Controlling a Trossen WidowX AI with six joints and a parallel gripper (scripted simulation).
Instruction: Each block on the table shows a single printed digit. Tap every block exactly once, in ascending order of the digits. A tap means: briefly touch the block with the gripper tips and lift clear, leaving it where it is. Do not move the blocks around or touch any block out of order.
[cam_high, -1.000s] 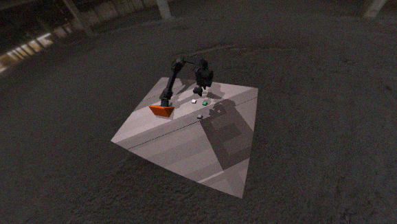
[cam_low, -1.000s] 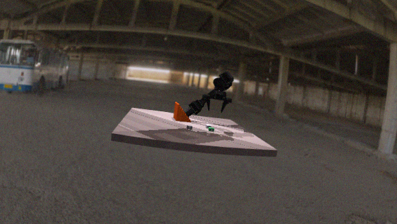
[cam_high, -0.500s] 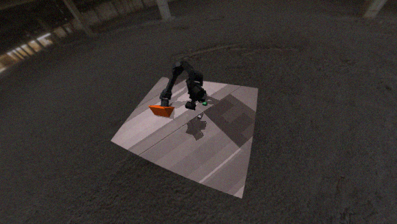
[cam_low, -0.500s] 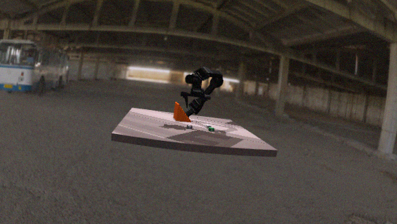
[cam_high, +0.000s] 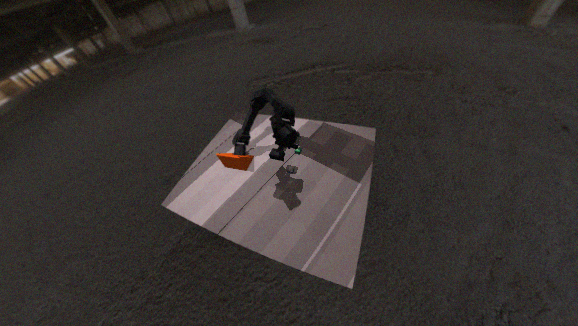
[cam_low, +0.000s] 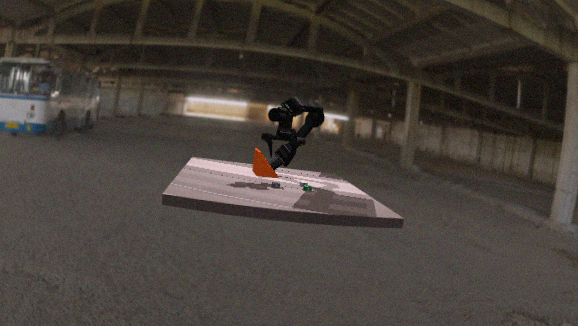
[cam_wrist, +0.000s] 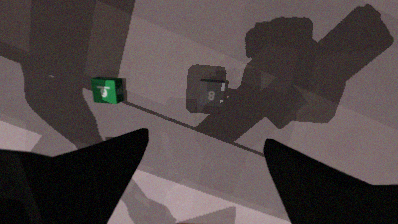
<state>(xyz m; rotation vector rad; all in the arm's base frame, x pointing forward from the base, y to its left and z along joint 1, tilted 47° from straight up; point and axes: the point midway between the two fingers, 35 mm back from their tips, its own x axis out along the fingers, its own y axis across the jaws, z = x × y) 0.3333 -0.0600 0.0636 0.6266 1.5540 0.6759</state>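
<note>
The green block is 140 mm to the left of my gripper tip and 120 mm below it. Also, from my gripper tip: white block 100 mm behind, 140 mm to the left, 120 mm below; then grey block 10 mm ahead, 10 mm to the right, 120 mm below.
</note>
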